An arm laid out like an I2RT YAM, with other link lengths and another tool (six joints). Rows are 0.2 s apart.
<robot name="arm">
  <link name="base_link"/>
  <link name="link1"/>
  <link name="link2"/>
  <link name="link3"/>
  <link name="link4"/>
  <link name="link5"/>
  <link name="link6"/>
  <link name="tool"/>
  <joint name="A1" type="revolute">
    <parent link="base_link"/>
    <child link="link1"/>
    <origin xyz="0 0 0.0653"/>
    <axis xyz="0 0 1"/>
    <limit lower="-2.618" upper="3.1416"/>
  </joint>
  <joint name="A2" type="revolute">
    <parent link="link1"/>
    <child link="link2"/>
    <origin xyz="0.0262 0.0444 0.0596" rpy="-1.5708 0 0"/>
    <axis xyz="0 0 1"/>
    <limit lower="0" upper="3.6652"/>
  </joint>
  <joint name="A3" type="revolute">
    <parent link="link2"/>
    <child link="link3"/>
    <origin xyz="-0.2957 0 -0.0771" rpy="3.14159 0 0"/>
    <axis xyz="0 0 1"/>
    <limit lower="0" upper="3.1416"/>
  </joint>
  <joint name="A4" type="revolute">
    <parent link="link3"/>
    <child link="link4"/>
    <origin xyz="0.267 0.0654 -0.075"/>
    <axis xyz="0 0 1"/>
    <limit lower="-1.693" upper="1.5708"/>
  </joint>
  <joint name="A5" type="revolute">
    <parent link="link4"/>
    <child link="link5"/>
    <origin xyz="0.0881 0.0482 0.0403" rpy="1.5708 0 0"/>
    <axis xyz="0 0 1"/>
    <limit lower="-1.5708" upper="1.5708"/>
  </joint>
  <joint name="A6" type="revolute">
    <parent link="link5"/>
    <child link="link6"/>
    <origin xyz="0.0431 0 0.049" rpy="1.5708 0 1.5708"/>
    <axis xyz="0 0 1"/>
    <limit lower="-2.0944" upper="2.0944"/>
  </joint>
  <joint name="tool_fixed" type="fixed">
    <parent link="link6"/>
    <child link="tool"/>
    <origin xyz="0.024 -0.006 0.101" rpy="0 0.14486 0.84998"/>
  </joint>
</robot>
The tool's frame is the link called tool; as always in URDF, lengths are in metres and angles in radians.
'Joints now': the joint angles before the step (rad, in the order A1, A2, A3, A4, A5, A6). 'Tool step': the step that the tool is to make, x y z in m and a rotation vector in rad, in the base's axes. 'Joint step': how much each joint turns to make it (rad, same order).
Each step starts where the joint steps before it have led.
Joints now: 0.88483, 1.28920, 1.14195, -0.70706, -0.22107, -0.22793
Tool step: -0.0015, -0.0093, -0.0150, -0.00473, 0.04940, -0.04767
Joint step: -0.01299, -0.01427, -0.04782, 0.00951, -0.00421, 0.05034
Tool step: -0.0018, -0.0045, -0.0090, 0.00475, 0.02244, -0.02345
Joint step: -0.00492, -0.01313, -0.03757, 0.01987, -0.00379, 0.02787
